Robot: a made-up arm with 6 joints.
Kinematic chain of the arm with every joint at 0, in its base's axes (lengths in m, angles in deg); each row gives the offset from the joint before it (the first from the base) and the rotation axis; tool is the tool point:
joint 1: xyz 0 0 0.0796 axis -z
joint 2: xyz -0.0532 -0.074 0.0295 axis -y
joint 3: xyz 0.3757 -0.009 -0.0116 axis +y
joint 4: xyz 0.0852 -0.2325 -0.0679 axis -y
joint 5: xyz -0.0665 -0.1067 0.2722 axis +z
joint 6: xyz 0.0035 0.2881 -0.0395 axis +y
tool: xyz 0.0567 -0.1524 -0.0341
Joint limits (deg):
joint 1: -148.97..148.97
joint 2: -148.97..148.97
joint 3: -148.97..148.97
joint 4: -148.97..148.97
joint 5: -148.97..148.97
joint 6: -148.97..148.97
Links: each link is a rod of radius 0.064 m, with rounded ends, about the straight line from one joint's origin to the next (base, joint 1, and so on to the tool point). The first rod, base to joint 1, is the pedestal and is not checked.
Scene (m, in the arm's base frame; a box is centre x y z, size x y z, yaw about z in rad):
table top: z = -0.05
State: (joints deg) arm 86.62 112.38 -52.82 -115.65 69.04 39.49
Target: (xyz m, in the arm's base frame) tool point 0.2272 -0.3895 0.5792
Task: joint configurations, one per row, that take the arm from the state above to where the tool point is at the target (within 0.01 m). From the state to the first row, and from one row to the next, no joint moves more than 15 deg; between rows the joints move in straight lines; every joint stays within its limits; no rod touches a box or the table.
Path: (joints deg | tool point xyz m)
1: 75.22 98.95 -51.21 -114.12 64.51 38.30 | -0.4263 0.2849 0.6170
2: 63.82 85.53 -49.60 -112.59 59.98 37.11 | -0.4053 0.0765 0.6841
3: 52.41 72.10 -47.99 -111.06 55.45 35.92 | -0.3137 -0.1188 0.7151
4: 41.01 58.68 -46.38 -109.53 50.92 34.73 | -0.1624 -0.2734 0.7077
5: 29.61 45.25 -44.77 -108.00 46.38 33.54 | 0.0273 -0.3669 0.6615
6: 18.21 31.83 -43.16 -106.47 41.85 32.35 | 0.2272 -0.3895 0.5792

